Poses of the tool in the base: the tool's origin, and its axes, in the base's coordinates. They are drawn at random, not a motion.
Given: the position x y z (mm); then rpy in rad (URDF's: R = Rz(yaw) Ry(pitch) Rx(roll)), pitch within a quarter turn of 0, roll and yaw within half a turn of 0.
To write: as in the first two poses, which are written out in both.
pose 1, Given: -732.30, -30.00, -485.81, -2.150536, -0.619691, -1.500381
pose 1, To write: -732.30, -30.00, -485.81, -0.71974, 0.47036, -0.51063, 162.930
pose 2, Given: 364.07, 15.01, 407.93, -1.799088, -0.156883, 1.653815
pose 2, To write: 364.07, 15.01, 407.93, -0.55659, -0.68613, 0.46844, 124.576
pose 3, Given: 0.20, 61.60, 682.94, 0.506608, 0.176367, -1.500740
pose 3, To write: 0.20, 61.60, 682.94, 0.33271, -0.14908, -0.93117, 92.693
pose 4, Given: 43.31, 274.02, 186.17, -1.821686, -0.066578, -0.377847
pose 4, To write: 43.31, 274.02, 186.17, -0.97140, 0.15984, -0.17562, 106.704
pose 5, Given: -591.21, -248.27, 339.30, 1.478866, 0.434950, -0.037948
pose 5, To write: -591.21, -248.27, 339.30, 0.95030, 0.21123, -0.22871, 88.129
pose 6, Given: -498.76, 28.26, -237.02, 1.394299, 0.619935, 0.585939
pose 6, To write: -498.76, 28.26, -237.02, 0.79055, 0.61136, 0.03567, 81.847
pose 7, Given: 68.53, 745.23, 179.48, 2.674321, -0.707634, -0.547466
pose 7, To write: 68.53, 745.23, 179.48, 0.89835, -0.33959, 0.27866, 145.060
